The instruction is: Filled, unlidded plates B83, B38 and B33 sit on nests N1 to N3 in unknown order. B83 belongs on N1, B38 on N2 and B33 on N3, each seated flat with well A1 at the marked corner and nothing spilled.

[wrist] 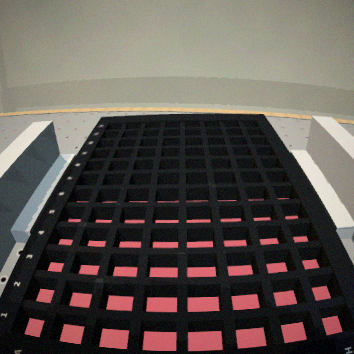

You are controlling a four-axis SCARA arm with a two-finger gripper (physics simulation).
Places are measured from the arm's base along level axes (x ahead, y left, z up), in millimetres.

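Pixels of known places: gripper, fingertip midpoint: (181, 138).
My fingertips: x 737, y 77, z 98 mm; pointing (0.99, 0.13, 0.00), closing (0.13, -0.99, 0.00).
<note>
Behind a point stands the place of what it marks.
A black well plate (185, 252) {x 685, y 70, z 93 mm} with square wells fills the middle and lower part of the wrist view. Pink-red liquid shows in its nearer wells; the far wells look dark from this angle. White row numbers run up its left edge, with the letter A at the lower left corner and H at the lower right. My gripper (181, 138) {x 737, y 77, z 98 mm} is shut on this plate, with one pale finger along its left side and one along its right side. Its name does not show. The nests and the other two plates do not show in this view.
A light grey bench surface (77, 131) {x 928, y 230, z 13 mm} with small dark holes shows beyond and beside the plate. A thin yellow-orange line (200, 110) {x 1041, y 92, z -1 mm} runs along its far edge. A plain grey-beige wall (175, 45) stands behind.
</note>
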